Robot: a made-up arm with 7 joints. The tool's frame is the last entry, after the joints. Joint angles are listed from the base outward. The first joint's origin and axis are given. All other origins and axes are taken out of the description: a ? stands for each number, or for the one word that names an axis. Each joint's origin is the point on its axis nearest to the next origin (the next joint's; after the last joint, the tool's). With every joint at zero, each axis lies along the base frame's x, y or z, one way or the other. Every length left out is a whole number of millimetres.
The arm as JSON. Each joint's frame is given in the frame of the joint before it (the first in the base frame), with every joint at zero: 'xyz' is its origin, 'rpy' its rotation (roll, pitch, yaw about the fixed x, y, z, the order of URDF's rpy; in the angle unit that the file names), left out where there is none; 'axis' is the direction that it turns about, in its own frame. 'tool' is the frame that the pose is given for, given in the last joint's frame.
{
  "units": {
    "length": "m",
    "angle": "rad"
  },
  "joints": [
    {
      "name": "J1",
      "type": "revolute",
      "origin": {
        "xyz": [
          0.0,
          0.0,
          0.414
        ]
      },
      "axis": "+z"
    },
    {
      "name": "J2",
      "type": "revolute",
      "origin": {
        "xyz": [
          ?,
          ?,
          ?
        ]
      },
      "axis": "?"
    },
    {
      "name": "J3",
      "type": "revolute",
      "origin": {
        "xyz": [
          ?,
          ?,
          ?
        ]
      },
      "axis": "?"
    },
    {
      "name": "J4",
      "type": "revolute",
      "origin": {
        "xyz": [
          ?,
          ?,
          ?
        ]
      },
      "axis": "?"
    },
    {
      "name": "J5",
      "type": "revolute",
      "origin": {
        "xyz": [
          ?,
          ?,
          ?
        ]
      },
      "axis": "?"
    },
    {
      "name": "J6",
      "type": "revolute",
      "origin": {
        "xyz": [
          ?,
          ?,
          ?
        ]
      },
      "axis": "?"
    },
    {
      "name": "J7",
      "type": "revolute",
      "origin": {
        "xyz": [
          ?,
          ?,
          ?
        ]
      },
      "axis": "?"
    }
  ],
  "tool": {
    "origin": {
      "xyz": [
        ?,
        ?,
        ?
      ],
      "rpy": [
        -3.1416,
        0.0,
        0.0
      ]
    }
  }
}
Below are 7 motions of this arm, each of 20 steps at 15 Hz.
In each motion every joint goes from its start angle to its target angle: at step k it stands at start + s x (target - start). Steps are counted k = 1, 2, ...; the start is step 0. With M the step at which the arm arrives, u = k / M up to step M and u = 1 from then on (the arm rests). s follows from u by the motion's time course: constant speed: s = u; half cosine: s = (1 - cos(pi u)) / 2; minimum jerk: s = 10 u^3 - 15 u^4 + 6 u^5.
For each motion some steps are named. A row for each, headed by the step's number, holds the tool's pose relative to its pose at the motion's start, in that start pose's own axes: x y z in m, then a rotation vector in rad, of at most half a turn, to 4 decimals.
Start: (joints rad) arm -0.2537 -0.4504 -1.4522 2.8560 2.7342 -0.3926 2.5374
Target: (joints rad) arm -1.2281 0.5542 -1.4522 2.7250 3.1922 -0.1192 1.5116
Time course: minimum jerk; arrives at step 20
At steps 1, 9, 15, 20:
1: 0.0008 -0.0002 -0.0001 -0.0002 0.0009 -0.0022
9: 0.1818 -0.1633 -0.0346 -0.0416 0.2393 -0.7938
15: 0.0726 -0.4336 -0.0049 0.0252 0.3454 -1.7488
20: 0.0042 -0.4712 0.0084 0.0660 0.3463 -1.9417

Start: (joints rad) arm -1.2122 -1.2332 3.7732 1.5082 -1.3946 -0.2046 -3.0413
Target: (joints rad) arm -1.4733 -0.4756 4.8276 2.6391 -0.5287 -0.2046 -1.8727
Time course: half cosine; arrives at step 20
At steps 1, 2, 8, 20:
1: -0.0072 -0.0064 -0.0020 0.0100 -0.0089 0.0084
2: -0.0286 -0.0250 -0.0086 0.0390 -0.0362 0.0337
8: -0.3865 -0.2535 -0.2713 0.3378 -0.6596 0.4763
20: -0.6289 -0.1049 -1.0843 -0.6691 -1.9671 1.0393

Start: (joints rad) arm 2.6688 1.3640 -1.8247 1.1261 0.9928 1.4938 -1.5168
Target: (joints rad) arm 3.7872 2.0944 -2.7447 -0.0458 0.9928 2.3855 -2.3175
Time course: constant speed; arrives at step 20
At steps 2, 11, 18, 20:
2: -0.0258 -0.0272 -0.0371 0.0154 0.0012 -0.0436
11: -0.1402 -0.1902 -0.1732 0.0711 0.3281 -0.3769
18: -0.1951 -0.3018 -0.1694 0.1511 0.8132 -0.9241
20: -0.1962 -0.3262 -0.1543 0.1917 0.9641 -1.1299

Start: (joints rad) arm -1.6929 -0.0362 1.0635 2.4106 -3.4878 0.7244 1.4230
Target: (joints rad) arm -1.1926 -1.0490 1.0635 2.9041 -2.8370 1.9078 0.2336
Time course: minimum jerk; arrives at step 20
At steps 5, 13, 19, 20:
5: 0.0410 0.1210 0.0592 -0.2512 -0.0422 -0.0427
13: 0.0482 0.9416 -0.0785 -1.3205 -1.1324 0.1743
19: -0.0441 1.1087 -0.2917 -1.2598 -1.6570 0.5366
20: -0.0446 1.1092 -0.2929 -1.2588 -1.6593 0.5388

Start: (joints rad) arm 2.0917 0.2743 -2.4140 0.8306 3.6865 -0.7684 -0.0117
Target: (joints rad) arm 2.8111 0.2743 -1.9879 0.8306 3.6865 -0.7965 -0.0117
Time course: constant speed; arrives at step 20
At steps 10, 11, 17, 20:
10: 0.1969 0.2103 0.0372 -0.0786 0.1876 -0.5348
11: 0.2222 0.2250 0.0377 -0.0857 0.2053 -0.5887
17: 0.3859 0.2832 0.0290 -0.1253 0.3064 -0.9142
20: 0.4716 0.2918 0.0177 -0.1434 0.3536 -1.0781

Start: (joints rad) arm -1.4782 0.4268 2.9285 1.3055 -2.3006 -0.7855 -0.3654
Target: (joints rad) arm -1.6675 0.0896 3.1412 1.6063 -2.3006 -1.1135 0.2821
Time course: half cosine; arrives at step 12
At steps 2, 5, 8, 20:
2: 0.0014 0.0006 0.0035 -0.0005 0.0239 0.0368
5: 0.0085 0.0016 0.0195 0.0056 0.1344 0.2103
8: 0.0178 -0.0012 0.0381 0.0328 0.2749 0.4401
20: 0.0236 -0.0056 0.0485 0.0619 0.3674 0.5976

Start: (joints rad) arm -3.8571 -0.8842 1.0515 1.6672 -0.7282 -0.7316 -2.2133
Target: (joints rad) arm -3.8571 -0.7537 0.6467 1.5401 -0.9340 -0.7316 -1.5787
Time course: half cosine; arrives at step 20
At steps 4, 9, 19, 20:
4: 0.0059 -0.0281 -0.0121 0.0353 0.0198 0.0401
9: 0.0262 -0.1205 -0.0627 0.1653 0.0772 0.1838
19: 0.0613 -0.2634 -0.1834 0.4246 0.1332 0.4552
20: 0.0616 -0.2647 -0.1849 0.4276 0.1335 0.4582

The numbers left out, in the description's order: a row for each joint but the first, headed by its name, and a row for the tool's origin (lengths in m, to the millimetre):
J2: xyz 0.0 0.0 0.0, axis +y
J3: xyz 0.0 0.0 0.197, axis +z
J4: xyz 0.08 0.0 0.0, axis -y
J5: xyz 0.123 0.0 -0.543, axis -z
J6: xyz 0.0 0.0 0.0, axis +y
J7: xyz 0.086 0.0 -0.109, axis -z
tool: xyz 0.0 0.0 0.0

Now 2 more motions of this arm.
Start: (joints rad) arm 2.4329 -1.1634 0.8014 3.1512 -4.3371 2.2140 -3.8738
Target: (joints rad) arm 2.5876 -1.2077 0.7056 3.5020 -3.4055 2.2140 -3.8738
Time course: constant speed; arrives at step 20
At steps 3, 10, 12, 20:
3: -0.0370 0.0490 0.0139 -0.0635 -0.0272 -0.1363
10: -0.1014 0.1719 0.0507 -0.2398 -0.0660 -0.4403
12: -0.1140 0.2082 0.0620 -0.2974 -0.0710 -0.5224
20: -0.1389 0.3513 0.1086 -0.5590 -0.0667 -0.8228

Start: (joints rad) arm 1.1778 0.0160 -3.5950 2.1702 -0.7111 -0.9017 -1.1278
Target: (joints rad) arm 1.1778 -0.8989 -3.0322 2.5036 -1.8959 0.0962 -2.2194
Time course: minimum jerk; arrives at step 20
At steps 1, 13, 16, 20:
1: 0.0007 -0.0006 0.0002 0.0017 0.0011 -0.0014
13: 0.4706 -0.3322 -0.0930 0.5441 0.9032 -1.1111
16: 0.5527 -0.3796 -0.1569 0.5277 1.1128 -1.3961
20: 0.5766 -0.3929 -0.1793 0.5141 1.1781 -1.4896

